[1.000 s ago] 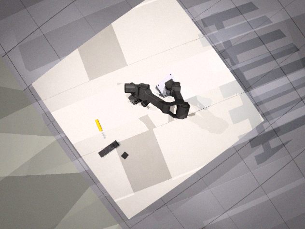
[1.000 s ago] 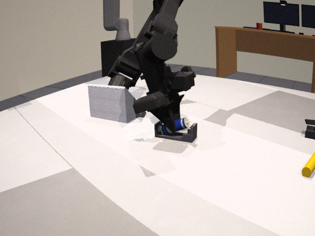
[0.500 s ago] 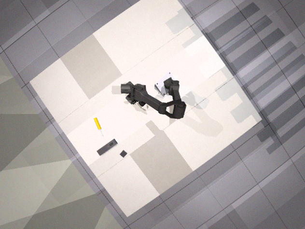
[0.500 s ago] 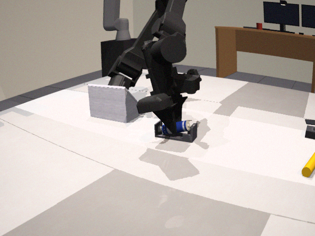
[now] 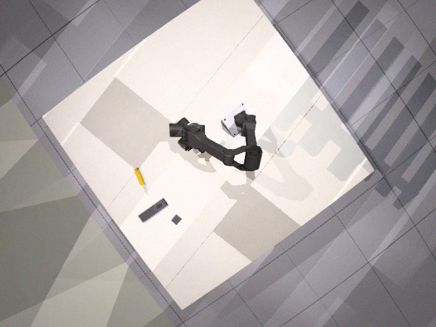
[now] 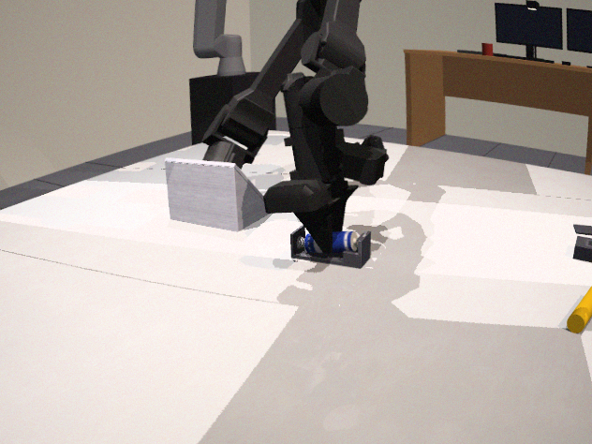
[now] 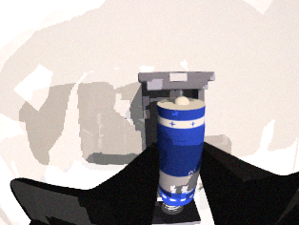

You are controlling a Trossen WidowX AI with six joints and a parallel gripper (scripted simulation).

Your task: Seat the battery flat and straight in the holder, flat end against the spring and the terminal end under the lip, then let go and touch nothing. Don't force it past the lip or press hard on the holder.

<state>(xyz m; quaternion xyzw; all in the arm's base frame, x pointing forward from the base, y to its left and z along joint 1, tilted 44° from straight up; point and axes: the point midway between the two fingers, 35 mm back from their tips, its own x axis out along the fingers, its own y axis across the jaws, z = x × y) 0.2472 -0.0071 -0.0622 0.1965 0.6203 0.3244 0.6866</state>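
Right now my gripper tip is 10 mm below the battery. Round my gripper tip: small dark square 310 mm to the left, 300 mm ahead, 10 mm below; then yellow-handled screwdriver 350 mm ahead, 50 mm to the left; then dark flat bar 380 mm ahead, 200 mm to the left.
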